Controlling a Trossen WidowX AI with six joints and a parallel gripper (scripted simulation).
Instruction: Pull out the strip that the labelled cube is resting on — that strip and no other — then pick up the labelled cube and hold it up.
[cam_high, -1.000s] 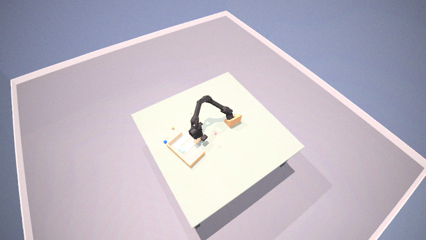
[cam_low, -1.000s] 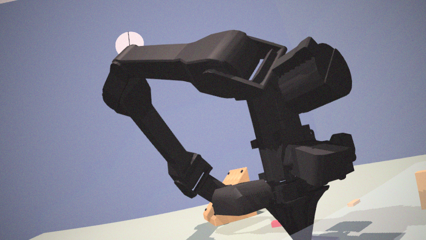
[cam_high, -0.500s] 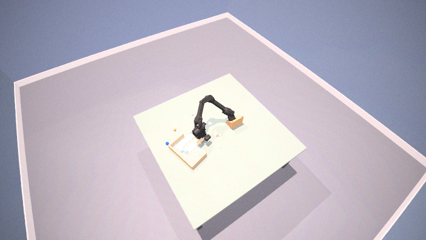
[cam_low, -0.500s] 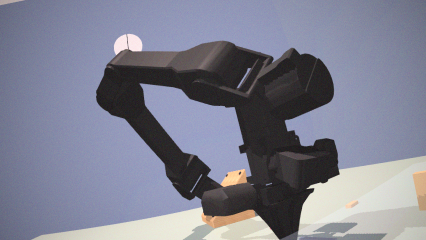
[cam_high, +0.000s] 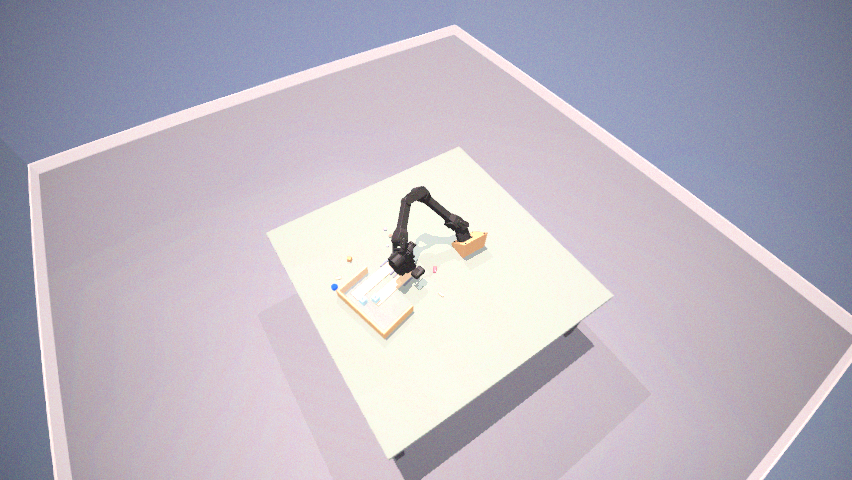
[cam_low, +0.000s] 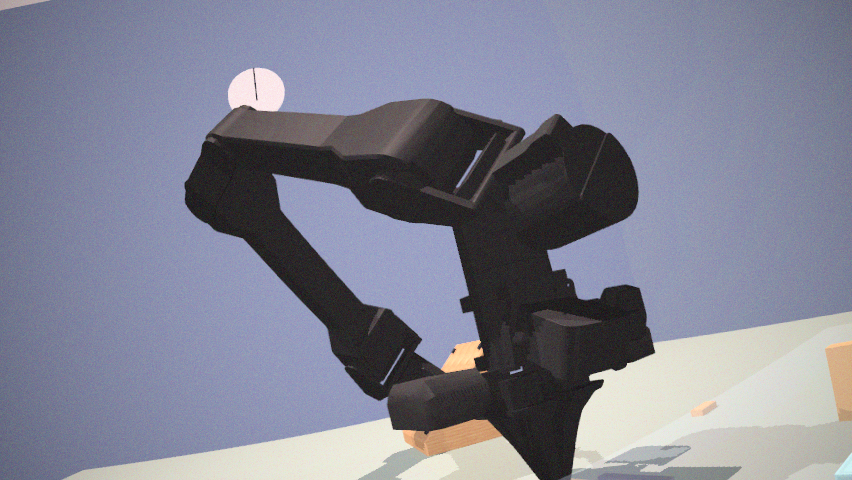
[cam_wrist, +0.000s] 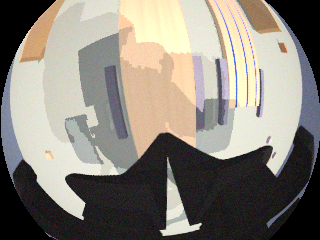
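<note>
Right now the wide tan strip is 10 cm ahead of my gripper tip and 2 cm to the left of it. Round my gripper tip: orange piece 20 cm ahead, 23 cm to the right; then white piece 7 cm behind, 19 cm to the left; then pink block 13 cm behind, 6 cm to the left.
</note>
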